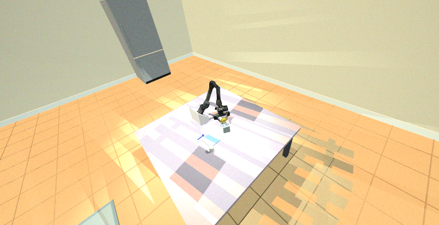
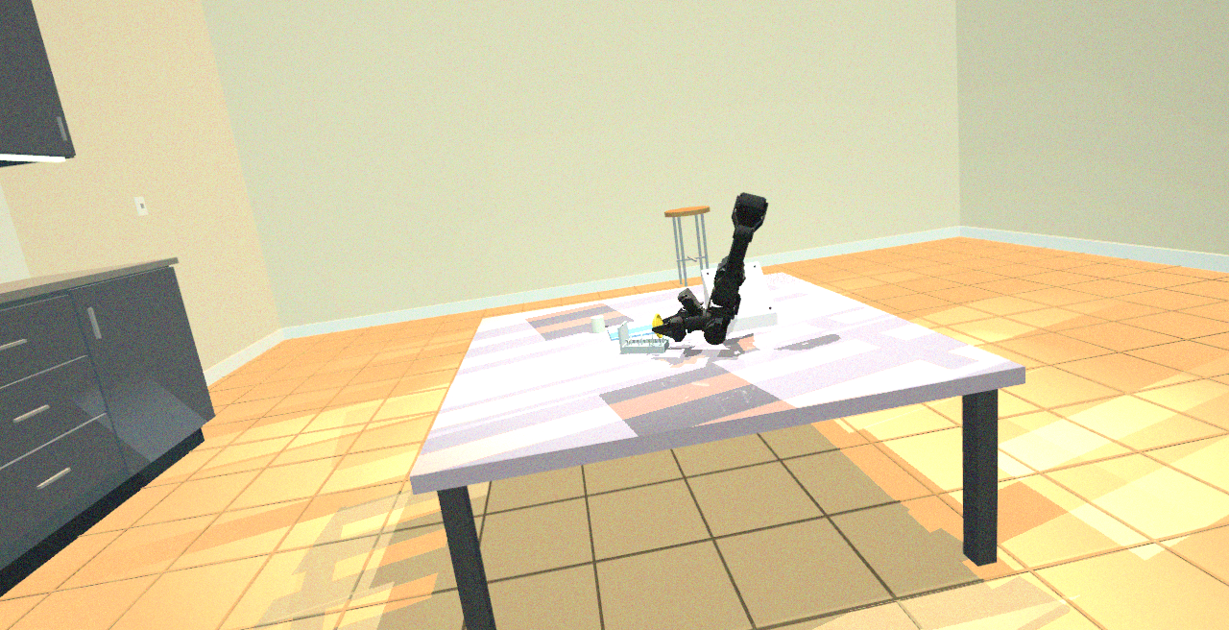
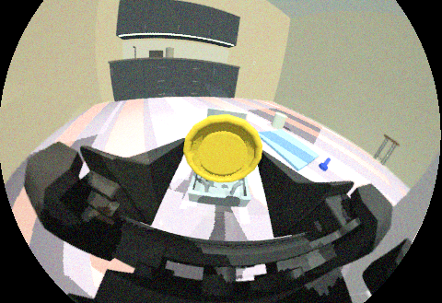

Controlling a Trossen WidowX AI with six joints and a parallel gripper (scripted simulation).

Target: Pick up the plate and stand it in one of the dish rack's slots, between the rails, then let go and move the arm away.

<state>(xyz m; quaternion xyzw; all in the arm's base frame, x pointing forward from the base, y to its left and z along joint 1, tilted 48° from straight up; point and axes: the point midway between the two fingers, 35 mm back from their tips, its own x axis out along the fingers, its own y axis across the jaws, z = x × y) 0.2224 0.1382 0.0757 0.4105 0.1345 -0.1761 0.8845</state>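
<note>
Right now the dish rack is 50 mm below my gripper tip, 30 mm ahead of it and 20 mm to the right of it. Round my gripper tip: yellow plate 10 mm behind; pale cup 300 mm to the right, 150 mm ahead, 50 mm below; light blue mat 230 mm to the right, 70 mm below, 50 mm ahead.
</note>
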